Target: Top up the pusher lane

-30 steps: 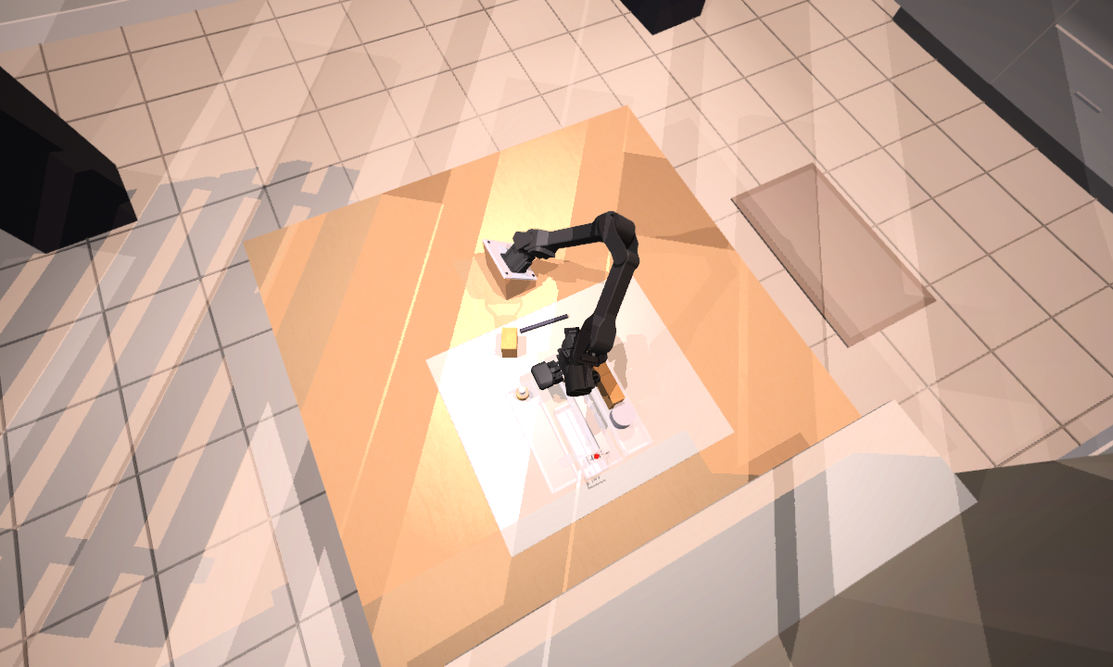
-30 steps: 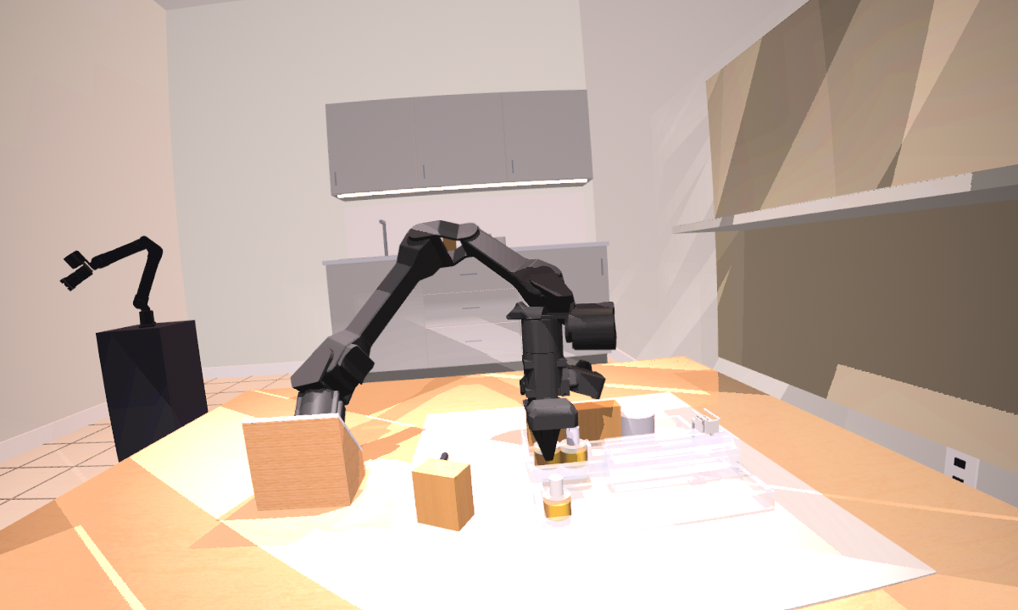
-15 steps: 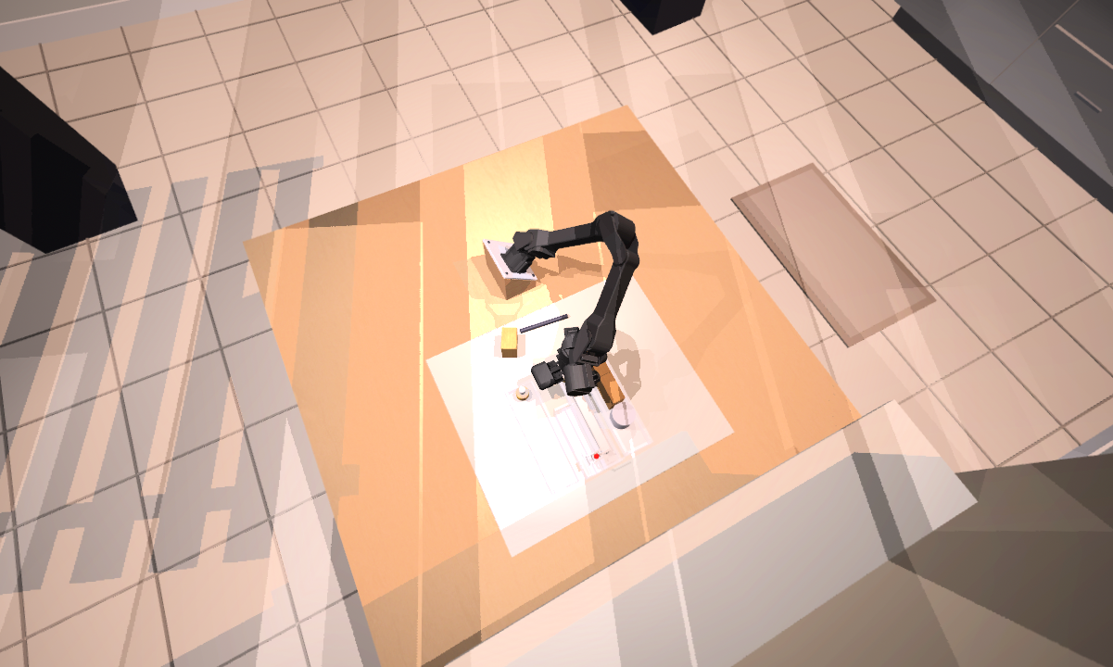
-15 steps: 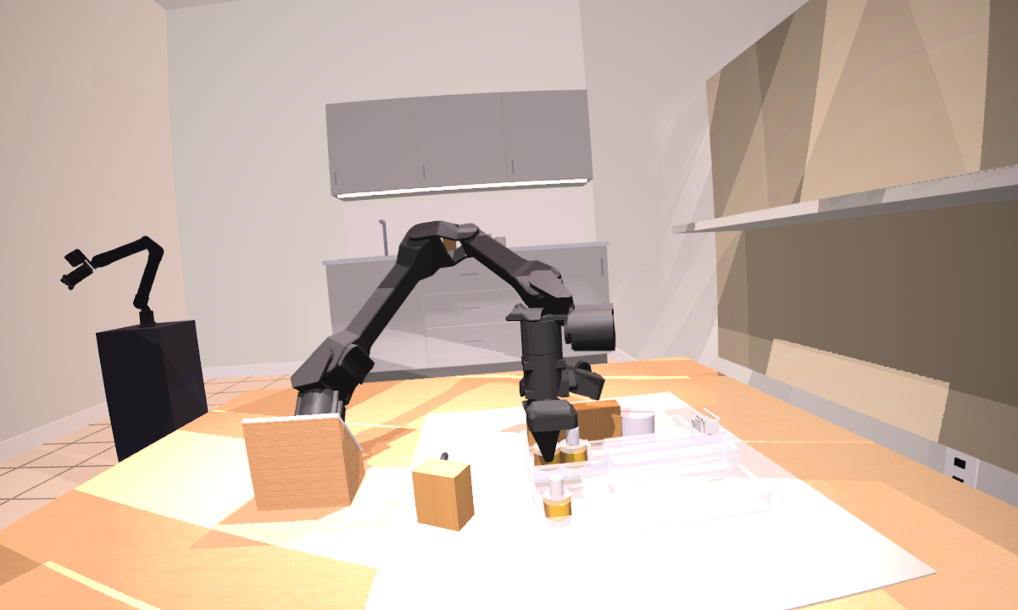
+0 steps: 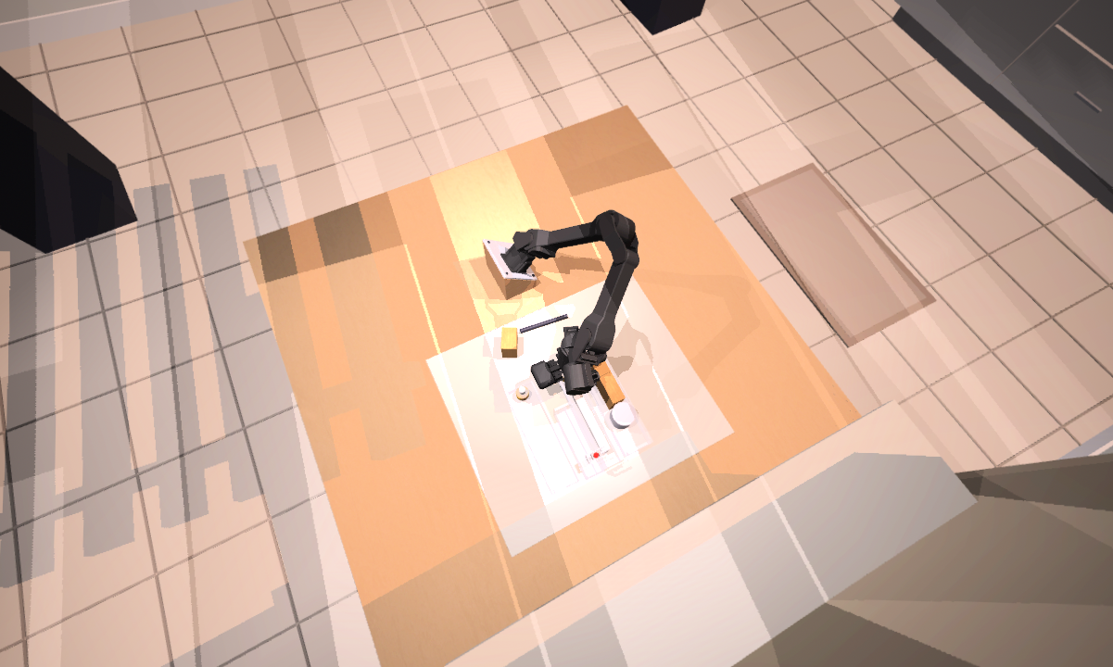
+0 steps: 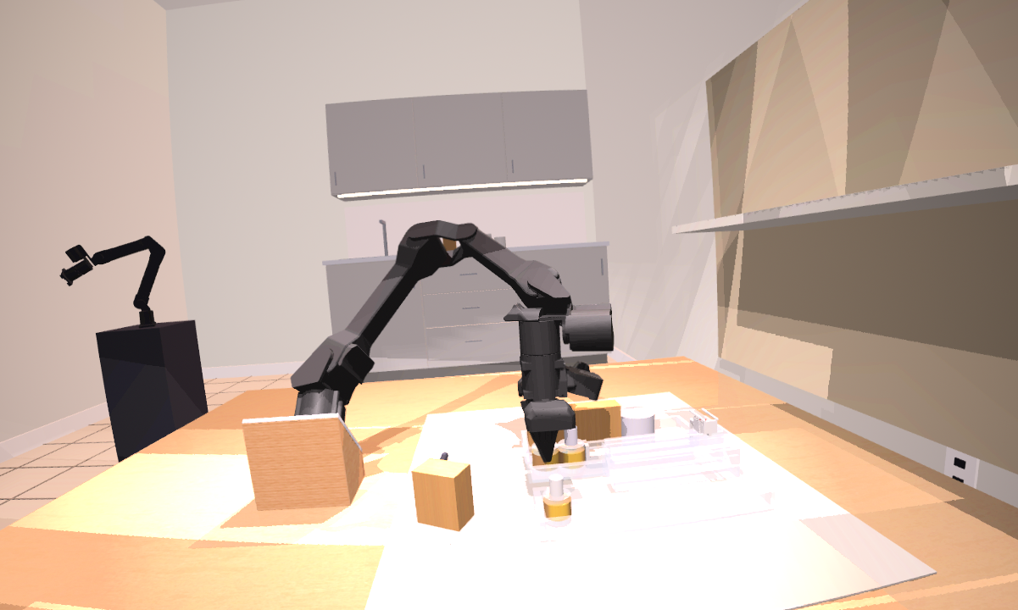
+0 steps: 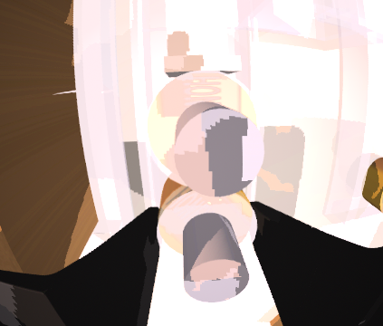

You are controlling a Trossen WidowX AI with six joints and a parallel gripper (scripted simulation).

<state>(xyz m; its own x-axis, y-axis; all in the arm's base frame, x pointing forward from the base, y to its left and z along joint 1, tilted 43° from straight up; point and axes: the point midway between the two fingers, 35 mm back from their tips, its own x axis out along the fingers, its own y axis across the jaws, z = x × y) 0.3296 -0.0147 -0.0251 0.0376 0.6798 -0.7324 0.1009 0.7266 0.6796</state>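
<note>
Right now the clear lane is 14 cm ahead of my gripper tip, 4 cm to the right of it and 1 cm below it. The rest, counted from my gripper tip: dark rod 16 cm behind, 3 cm to the left, 2 cm below; then grey cylinder 17 cm ahead, 6 cm to the left; then small wooden block 15 cm behind, 9 cm to the right, 1 cm above.
</note>
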